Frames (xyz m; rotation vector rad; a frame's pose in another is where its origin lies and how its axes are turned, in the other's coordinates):
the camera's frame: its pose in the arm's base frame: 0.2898 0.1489 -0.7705 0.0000 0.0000 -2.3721
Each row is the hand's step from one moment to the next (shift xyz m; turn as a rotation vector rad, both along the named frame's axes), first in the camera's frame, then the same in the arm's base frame.
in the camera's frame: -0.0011 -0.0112 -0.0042 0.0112 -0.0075 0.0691
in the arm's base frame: -0.0070 0.0088 -0.0042 -0.0133 -0.0024 0.0691
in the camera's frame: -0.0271 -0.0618 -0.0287 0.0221 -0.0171 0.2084
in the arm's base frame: -0.0235 0.0632 -0.0287 -0.0278 -0.0031 0.2084
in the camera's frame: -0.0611 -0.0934 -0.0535 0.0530 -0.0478 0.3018
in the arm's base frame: -0.0211 0.1096 -0.0535 -0.0713 -0.0025 0.3018
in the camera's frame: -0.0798 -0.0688 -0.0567 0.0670 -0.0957 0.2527
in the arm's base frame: 0.0094 0.1049 -0.0567 -0.1147 0.0221 0.2527
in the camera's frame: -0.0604 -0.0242 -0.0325 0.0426 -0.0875 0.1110
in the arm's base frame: 0.0265 0.0594 -0.0325 -0.0915 0.0332 0.1110
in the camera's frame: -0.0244 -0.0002 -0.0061 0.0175 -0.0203 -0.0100
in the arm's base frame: 0.0174 0.0171 -0.0061 -0.0267 0.0024 -0.0100
